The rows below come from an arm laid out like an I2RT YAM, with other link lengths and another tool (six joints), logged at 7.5 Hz.
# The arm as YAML. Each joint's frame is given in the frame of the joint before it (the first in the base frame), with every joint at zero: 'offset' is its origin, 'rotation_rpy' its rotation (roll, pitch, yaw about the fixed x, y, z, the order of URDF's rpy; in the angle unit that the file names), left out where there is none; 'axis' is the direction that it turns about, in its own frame. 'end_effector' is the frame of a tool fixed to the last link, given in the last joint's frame.
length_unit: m
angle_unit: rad
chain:
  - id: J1
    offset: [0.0, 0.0, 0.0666]
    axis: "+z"
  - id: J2
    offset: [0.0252, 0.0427, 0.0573]
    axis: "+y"
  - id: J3
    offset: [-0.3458, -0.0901, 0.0]
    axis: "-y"
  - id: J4
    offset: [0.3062, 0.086, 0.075]
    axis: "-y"
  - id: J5
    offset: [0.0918, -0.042, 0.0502]
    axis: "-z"
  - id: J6
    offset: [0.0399, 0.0, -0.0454]
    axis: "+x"
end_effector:
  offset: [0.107, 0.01, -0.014]
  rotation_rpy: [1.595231, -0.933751, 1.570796]
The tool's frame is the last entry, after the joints.
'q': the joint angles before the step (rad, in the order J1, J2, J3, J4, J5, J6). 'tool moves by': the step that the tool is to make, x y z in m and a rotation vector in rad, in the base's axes. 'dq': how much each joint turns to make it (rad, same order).
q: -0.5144, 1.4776, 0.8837, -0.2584, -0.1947, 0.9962
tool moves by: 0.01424, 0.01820, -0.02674, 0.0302, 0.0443, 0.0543
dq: 0.0480, 0.0695, 0.0000, 0.0159, -0.0084, -0.0012
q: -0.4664, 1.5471, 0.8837, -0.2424, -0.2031, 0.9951
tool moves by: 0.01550, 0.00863, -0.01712, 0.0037, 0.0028, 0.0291
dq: 0.0317, 0.0583, 0.0000, 0.0549, -0.0001, 0.0034
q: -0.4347, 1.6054, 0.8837, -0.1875, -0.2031, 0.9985
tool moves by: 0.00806, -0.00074, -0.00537, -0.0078, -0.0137, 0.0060
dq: 0.0061, 0.0260, 0.0000, 0.0415, 0.0011, -0.0008
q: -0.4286, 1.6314, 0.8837, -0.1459, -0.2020, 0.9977
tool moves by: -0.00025, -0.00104, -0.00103, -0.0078, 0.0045, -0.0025
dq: 0.0004, 0.0015, 0.0000, 0.0000, 0.0088, -0.0034
